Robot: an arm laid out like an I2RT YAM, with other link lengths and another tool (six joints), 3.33 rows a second.
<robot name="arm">
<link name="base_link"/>
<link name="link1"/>
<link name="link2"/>
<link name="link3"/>
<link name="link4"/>
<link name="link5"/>
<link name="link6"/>
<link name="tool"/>
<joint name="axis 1" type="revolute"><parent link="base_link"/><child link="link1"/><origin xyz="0.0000 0.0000 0.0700"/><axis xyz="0 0 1"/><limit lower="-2.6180" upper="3.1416"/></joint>
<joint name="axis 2" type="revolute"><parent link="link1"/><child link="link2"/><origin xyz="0.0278 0.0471 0.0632" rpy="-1.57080 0.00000 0.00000"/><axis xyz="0 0 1"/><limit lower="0.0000" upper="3.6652"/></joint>
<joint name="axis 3" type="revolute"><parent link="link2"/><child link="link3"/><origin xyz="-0.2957 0.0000 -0.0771" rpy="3.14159 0.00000 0.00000"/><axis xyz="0 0 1"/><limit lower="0.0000" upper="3.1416"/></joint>
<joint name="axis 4" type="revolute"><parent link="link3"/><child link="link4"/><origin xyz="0.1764 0.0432 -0.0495"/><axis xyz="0 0 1"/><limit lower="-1.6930" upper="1.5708"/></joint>
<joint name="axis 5" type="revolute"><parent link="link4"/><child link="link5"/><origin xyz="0.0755 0.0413 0.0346" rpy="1.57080 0.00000 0.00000"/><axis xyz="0 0 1"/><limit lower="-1.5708" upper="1.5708"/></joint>
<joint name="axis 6" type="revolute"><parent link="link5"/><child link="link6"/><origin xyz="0.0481 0.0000 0.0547" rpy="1.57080 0.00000 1.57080"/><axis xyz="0 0 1"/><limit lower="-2.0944" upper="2.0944"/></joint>
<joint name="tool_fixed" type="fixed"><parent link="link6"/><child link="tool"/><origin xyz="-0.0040 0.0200 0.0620" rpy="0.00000 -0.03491 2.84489"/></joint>
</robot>
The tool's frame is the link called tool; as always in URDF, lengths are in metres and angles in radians.
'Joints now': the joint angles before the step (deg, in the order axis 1, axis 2, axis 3, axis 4, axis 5, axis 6). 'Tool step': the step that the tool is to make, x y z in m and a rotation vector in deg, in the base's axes. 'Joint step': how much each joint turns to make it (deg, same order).
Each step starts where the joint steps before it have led.
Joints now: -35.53, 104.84, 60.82, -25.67, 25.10, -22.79
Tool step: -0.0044, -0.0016, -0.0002, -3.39, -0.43, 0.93
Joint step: 0.03, -1.58, -3.83, 5.43, 1.99, -1.98
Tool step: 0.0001, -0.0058, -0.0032, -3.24, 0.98, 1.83
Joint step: -0.02, 0.27, -2.54, 5.51, 2.13, -3.43
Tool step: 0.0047, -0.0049, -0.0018, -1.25, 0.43, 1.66
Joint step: 0.01, 0.88, -0.21, 2.61, 0.38, -2.35
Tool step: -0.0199, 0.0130, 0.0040, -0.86, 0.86, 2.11
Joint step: -0.02, -4.94, -6.11, 2.35, 0.05, -2.81
